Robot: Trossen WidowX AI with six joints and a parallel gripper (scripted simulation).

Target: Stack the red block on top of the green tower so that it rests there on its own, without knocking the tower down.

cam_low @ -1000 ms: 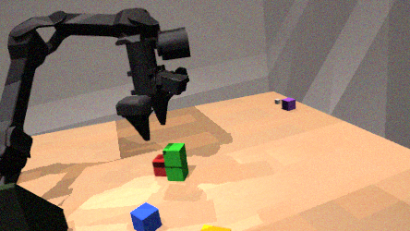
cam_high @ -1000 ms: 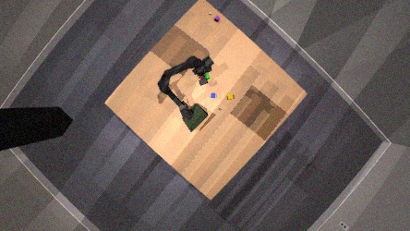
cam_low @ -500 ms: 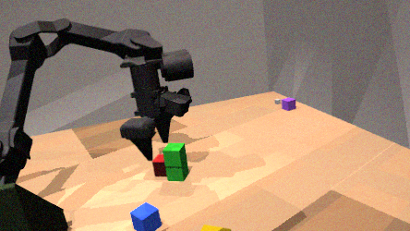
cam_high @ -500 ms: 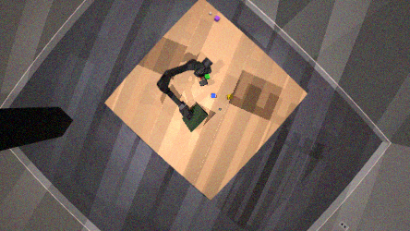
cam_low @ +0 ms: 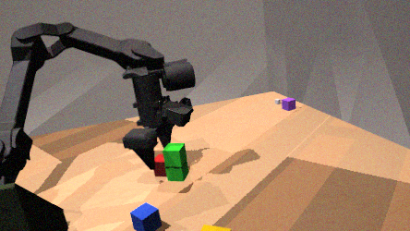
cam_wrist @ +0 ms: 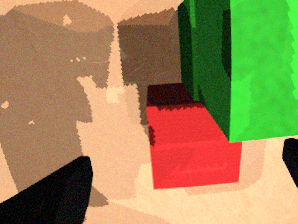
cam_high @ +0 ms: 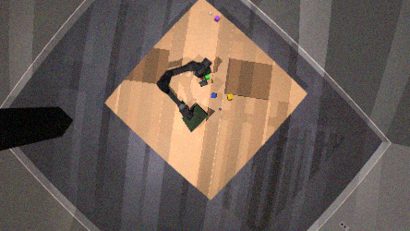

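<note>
My gripper tip is now 10 mm short of the red block, 10 mm to the left of it and 10 mm above it. Also, from my gripper tip: purple block (490 mm ahead, 210 mm to the left, 10 mm below); then blue block (60 mm behind, 180 mm to the right, 10 mm below); then yellow block (20 mm ahead, 300 mm to the right, 10 mm below).
</note>
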